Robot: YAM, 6 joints.
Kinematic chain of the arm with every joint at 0, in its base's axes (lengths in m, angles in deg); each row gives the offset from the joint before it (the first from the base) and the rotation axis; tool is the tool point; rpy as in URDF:
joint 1: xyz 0 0 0.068 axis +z
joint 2: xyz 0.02 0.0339 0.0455 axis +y
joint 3: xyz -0.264 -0.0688 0 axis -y
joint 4: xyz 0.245 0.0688 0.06 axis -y
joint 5: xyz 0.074 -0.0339 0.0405 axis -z
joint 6: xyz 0.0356 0 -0.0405 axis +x
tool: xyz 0 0 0 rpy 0 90 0
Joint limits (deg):
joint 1: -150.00..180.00
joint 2: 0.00..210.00
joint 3: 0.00..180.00
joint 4: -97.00..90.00
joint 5: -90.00..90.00
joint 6: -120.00..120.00
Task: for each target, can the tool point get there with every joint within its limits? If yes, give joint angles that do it. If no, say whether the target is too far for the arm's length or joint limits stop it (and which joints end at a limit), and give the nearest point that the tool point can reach.
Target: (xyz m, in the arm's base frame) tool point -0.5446 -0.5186 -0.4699
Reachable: no: too far | nearest point -0.3751 -0.3572 -0.2601 | short by 0.314 m
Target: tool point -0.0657 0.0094 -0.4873
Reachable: no: joint limits stop it (at a limit: joint 2) | nearest point -0.1163 0.0166 -0.3557 | short by 0.141 m
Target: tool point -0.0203 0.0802 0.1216
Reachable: yes | joints 113.40 45.65 14.90 -56.60 21.74 99.00
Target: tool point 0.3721 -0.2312 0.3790
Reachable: yes | joints -34.86 109.53 111.65 -33.25 -40.14 72.86
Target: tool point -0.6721 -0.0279 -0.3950
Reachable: no: too far | nearest point -0.5189 -0.0041 -0.2588 | short by 0.206 m
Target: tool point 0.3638 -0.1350 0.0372
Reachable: yes | joints -19.21 126.14 54.65 27.02 12.57 -98.76
